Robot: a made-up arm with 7 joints. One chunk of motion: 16 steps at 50 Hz.
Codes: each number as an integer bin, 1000 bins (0 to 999) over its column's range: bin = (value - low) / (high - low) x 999, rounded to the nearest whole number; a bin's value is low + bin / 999 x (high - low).
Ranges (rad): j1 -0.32..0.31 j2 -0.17..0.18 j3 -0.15..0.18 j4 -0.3..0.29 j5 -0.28..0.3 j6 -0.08..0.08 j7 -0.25..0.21
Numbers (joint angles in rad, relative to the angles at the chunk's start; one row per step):
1: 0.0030 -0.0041 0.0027 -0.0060 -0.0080 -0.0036 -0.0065
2: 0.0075 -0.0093 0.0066 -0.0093 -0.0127 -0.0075 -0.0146
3: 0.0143 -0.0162 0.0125 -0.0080 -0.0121 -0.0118 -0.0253
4: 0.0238 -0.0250 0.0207 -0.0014 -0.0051 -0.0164 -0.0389
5: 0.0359 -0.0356 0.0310 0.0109 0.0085 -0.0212 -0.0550
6: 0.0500 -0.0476 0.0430 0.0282 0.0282 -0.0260 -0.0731
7: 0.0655 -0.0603 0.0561 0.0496 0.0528 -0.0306 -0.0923
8: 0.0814 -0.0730 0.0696 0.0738 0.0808 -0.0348 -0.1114
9: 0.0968 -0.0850 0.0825 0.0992 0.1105 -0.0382 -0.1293
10: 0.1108 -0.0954 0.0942 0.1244 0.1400 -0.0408 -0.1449
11: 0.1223 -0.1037 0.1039 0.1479 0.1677 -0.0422 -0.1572
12: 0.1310 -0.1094 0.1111 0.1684 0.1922 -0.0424 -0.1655
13: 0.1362 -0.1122 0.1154 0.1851 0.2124 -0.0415 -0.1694
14: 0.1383 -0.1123 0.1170 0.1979 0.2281 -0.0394 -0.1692
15: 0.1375 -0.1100 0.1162 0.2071 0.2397 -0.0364 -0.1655
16: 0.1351 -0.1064 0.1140 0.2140 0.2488 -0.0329 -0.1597
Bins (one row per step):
1: 512 474 462 498 468 477 529
2: 519 459 474 492 460 453 511
3: 530 439 492 494 461 426 488
4: 545 414 517 506 473 397 458
5: 564 384 548 526 497 367 423
6: 587 349 584 556 531 337 384
7: 611 313 624 592 573 308 342
8: 637 277 665 633 621 282 301
9: 661 243 704 676 673 261 262
10: 683 213 739 719 723 245 228
11: 701 189 769 758 771 236 202
12: 715 173 790 793 813 235 184
13: 723 165 803 821 848 240 175
14: 727 165 808 843 875 253 175
15: 725 171 806 859 895 272 184
16: 722 182 799 870 911 294 196

